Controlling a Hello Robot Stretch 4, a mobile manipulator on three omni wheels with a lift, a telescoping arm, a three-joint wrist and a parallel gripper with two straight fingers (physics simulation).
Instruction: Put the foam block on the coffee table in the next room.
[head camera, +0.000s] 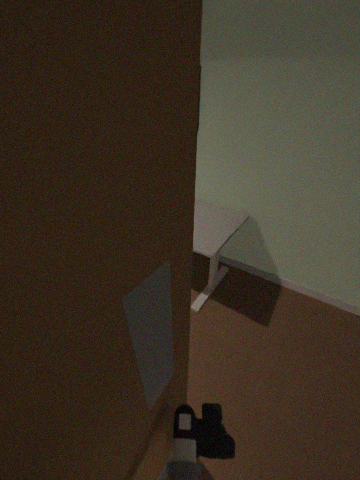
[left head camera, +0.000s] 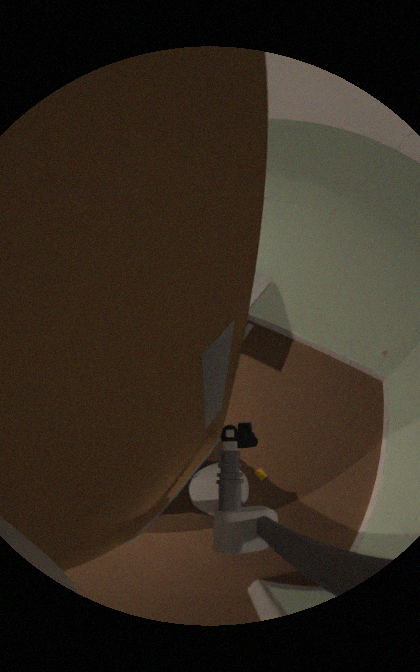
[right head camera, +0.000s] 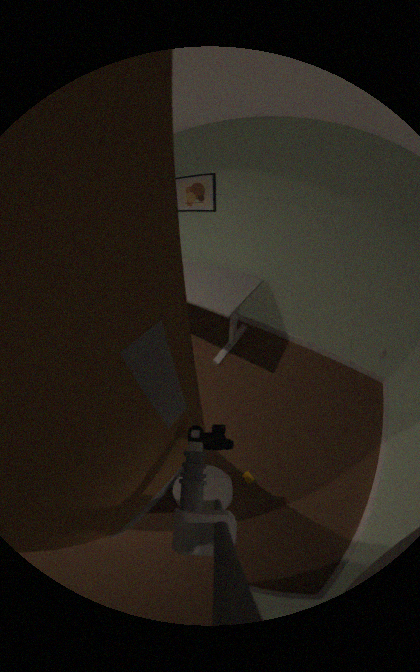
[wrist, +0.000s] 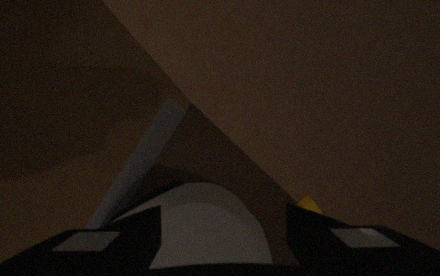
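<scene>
A small yellow block (left head camera: 261, 474) (right head camera: 248, 477) (wrist: 309, 204), which looks like the foam block, lies on the floor beside the robot's round base. In the wrist view it shows partly behind the right finger. My gripper (wrist: 223, 224) points down, wide open, with nothing between its fingers; it is above the floor and the base edge, and the block is off to its right side. In the head views its fingers are hidden below the dark wrist. A white table (head camera: 220, 227) (right head camera: 220, 287), possibly the coffee table, stands by the far wall, partly hidden by a brown panel.
The large brown panel (head camera: 95, 175) (left head camera: 125, 250) (right head camera: 85, 225), like a door, stands close on the left, with a grey plate (head camera: 150, 335) on it. Green walls (head camera: 280, 150) stand behind and to the right. A framed picture (right head camera: 196, 192) hangs above the table.
</scene>
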